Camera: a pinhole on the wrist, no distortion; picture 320 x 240 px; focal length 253.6 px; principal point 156.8 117.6 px. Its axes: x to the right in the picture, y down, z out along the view. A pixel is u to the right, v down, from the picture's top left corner.
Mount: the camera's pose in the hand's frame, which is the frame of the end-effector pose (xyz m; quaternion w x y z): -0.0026 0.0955 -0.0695 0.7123 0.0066 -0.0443 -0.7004
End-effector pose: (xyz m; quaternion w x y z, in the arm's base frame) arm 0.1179 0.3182 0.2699 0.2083 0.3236 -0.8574 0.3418
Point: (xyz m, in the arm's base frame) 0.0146 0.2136 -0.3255
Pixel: 88 39
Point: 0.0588 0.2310 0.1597
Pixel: 235 155
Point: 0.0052 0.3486 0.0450
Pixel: 54 69
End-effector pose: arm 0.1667 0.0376 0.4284 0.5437 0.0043 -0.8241 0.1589
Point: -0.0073 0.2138 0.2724
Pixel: 20 99
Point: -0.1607 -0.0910 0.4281
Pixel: 278 211
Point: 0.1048 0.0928 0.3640
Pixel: 199 96
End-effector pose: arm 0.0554 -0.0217 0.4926 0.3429 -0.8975 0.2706 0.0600
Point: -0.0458 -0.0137 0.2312
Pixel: 71 128
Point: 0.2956 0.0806 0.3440
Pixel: outside the picture
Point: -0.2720 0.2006 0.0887
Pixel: 83 12
